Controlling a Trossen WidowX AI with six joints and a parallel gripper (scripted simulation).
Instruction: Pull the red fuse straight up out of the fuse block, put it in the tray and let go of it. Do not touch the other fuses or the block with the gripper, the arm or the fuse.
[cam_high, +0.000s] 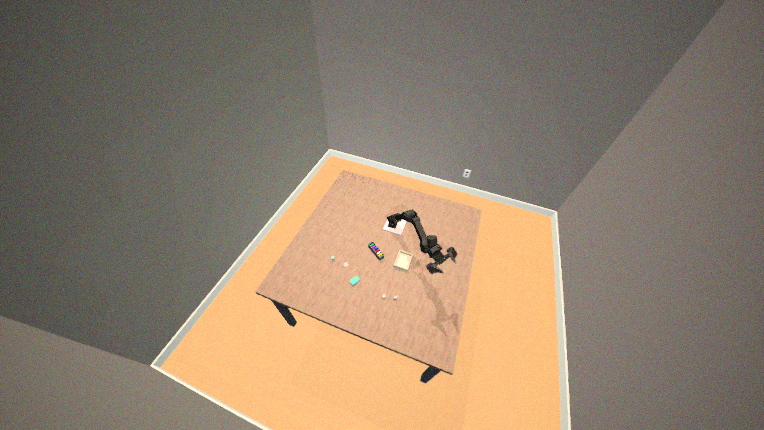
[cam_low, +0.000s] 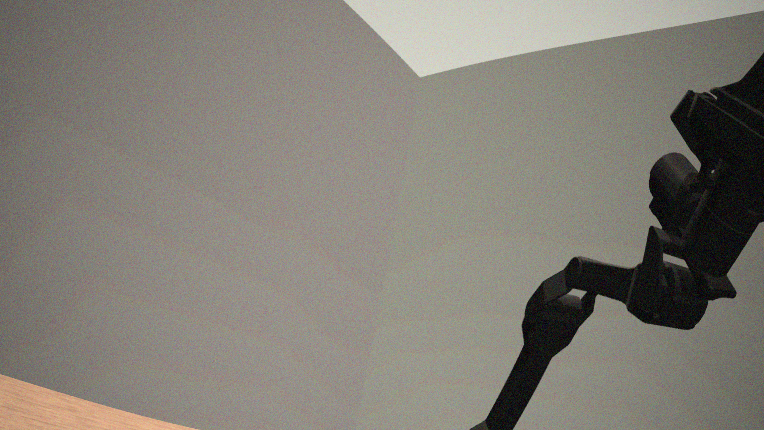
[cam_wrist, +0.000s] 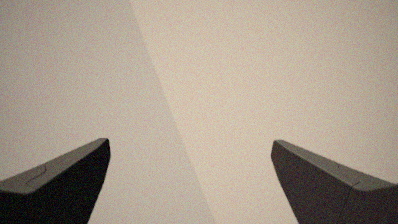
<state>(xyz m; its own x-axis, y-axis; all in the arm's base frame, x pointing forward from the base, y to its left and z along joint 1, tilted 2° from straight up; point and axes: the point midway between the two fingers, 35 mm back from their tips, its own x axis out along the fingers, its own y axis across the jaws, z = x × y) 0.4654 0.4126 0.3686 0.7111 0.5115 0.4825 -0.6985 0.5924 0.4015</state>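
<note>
The yellow fuse is 170 mm behind my gripper tip, 430 mm to the right of it and 380 mm below it. Round my gripper tip: white fuse (180 mm behind, 450 mm to the right, 380 mm below); then tan tray (190 mm behind, 270 mm to the right, 410 mm below); then red fuse (190 mm behind, 460 mm to the right, 380 mm below).
</note>
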